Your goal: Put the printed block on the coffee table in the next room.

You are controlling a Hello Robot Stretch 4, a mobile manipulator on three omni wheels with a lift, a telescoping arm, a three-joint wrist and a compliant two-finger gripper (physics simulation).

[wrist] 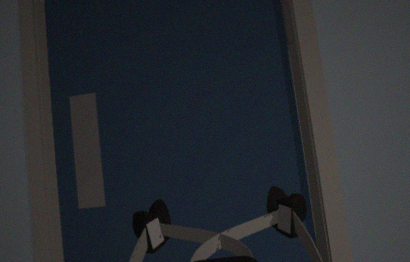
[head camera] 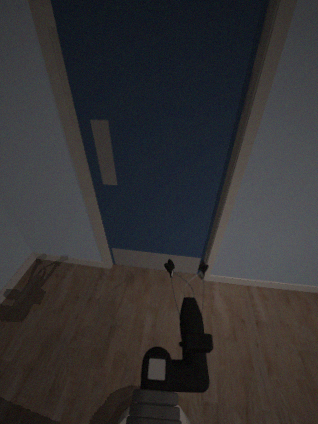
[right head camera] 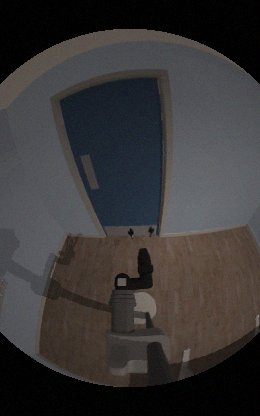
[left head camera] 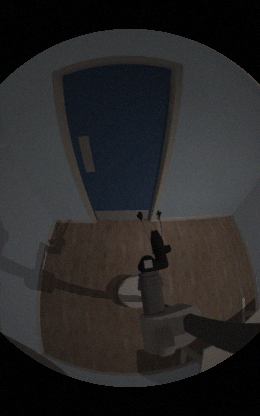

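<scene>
My gripper is open, its two dark fingertips well apart. No object shows between them; the blue door is behind them in the wrist view. The gripper points towards the foot of the door, above the floor in the head view. The printed block and the coffee table cannot be made out in these views.
A blue door with a pale upright plate fills a beige frame. Walls flank it. A pale furniture part shows at lower right in the left head view.
</scene>
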